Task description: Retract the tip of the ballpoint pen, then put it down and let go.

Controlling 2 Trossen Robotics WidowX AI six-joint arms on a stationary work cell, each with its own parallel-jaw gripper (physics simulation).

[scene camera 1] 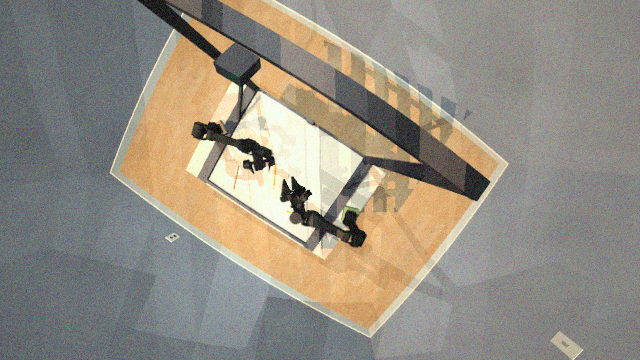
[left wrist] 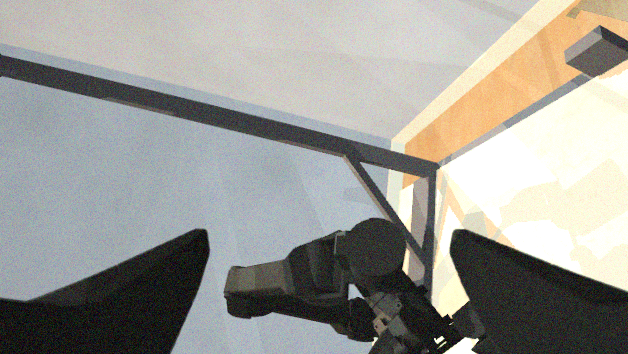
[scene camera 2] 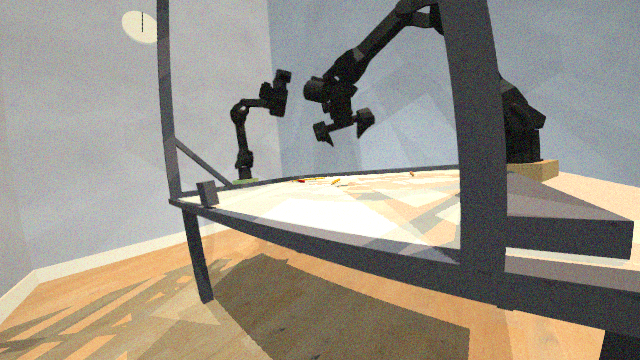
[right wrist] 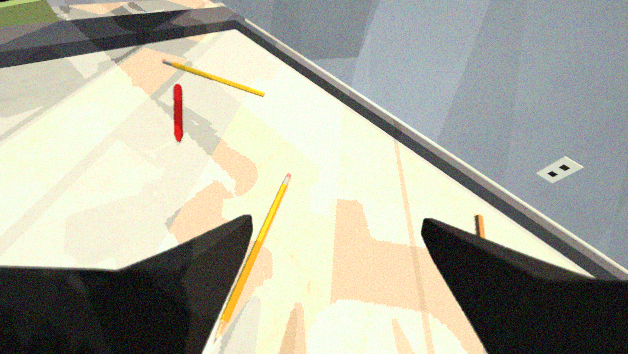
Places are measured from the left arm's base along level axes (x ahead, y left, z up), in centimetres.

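Where they show: left gripper, fingertip midpoint: [scene camera 1: 288, 177] [left wrist: 330, 241] [scene camera 2: 280, 85]; right gripper, fingertip midpoint: [scene camera 1: 261, 173] [scene camera 2: 345, 141] [right wrist: 336, 224]; left arm's base, link origin: [scene camera 1: 350, 215]; right arm's base, link origin: [scene camera 1: 217, 130] [scene camera 2: 518, 162].
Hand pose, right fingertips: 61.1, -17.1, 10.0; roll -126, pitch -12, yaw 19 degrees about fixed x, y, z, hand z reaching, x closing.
Observation:
Each offset is from my right fingertips to the top centre of the thing, as dx, dy, dz.
A red pen {-25.4, +13.8, -12.6} [right wrist: 178, 112] [scene camera 2: 301, 181] lies on the white table top; its tapered end points toward the bottom of the right wrist view, and whether a tip sticks out is too small to tell. It does not show in scene camera 1, where the left arm covers part of the table. My right gripper [scene camera 1: 260, 167] [scene camera 2: 345, 140] [right wrist: 336, 224] is open and empty, pointing down, high above the table and apart from the pen. My left gripper [scene camera 1: 289, 180] is open and empty, raised above the table and facing the right arm.
A yellow pencil {-5.3, +1.9, -13.0} [right wrist: 257, 242] [scene camera 1: 274, 176] lies below the right gripper. Another yellow pencil {-26.8, +24.4, -13.1} [right wrist: 220, 80] [scene camera 1: 289, 211] lies beyond the red pen. An orange stick {+21.8, +9.6, -13.1} [right wrist: 480, 226] [scene camera 1: 236, 177] [scene camera 2: 412, 173] lies near the table edge. A dark frame [scene camera 2: 476, 125] rises from the table's side.

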